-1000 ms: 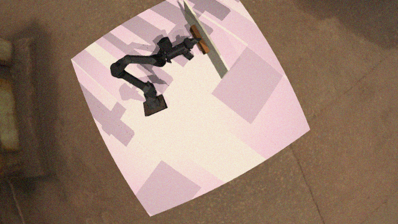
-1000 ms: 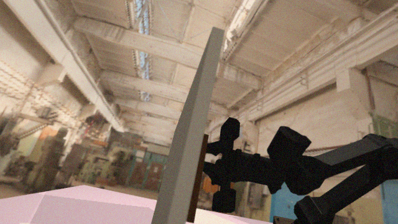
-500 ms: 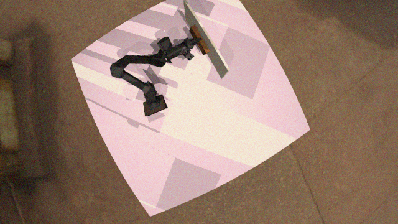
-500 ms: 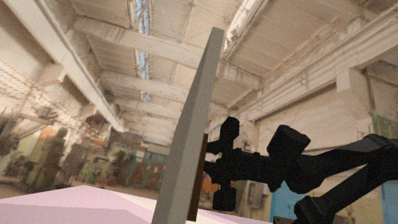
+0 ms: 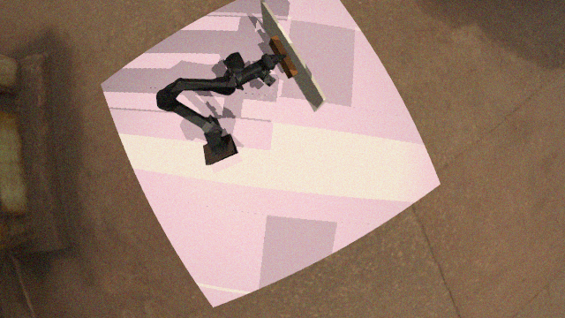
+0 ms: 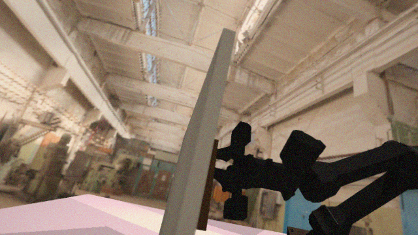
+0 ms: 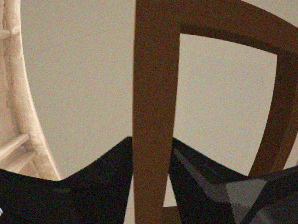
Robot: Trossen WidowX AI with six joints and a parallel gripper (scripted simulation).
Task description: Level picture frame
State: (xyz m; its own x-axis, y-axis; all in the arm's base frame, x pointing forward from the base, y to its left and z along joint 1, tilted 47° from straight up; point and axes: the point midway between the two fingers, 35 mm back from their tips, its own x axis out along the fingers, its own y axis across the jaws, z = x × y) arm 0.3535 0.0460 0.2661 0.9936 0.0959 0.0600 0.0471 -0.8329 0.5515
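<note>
Right now my gripper tip is 5 cm above the brown wooden picture frame and 1 cm to the right of it. The rest, counted from my gripper tip: grey wall panel 6 cm below, 2 cm ahead, 1 cm to the left.
</note>
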